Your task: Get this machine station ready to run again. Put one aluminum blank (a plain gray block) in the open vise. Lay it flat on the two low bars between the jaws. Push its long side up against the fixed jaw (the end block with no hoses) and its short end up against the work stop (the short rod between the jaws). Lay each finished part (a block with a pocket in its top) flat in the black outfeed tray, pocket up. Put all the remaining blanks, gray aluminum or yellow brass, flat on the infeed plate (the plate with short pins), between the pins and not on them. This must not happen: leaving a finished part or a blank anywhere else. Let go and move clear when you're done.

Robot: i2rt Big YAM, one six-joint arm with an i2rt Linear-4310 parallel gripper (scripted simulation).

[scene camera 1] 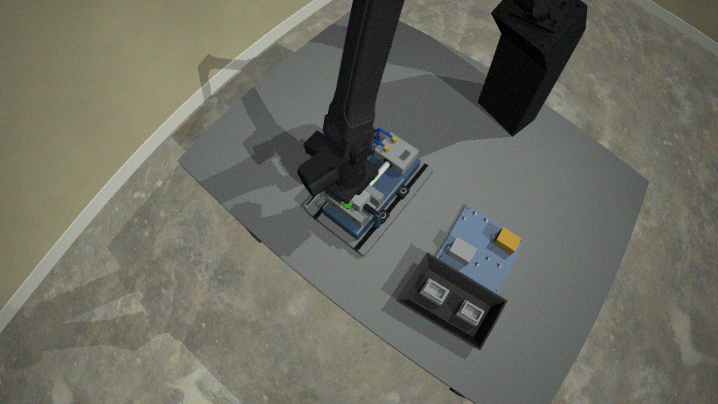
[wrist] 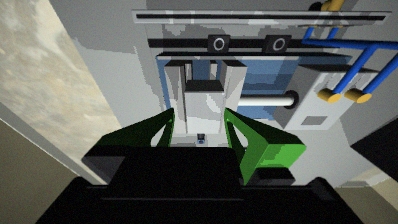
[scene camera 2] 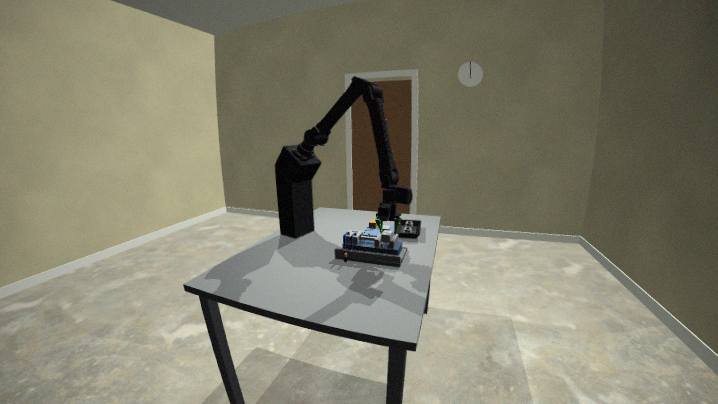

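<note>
My gripper (scene camera 1: pixel 353 195), visible too in the wrist view (wrist: pixel 199 112).
</note>
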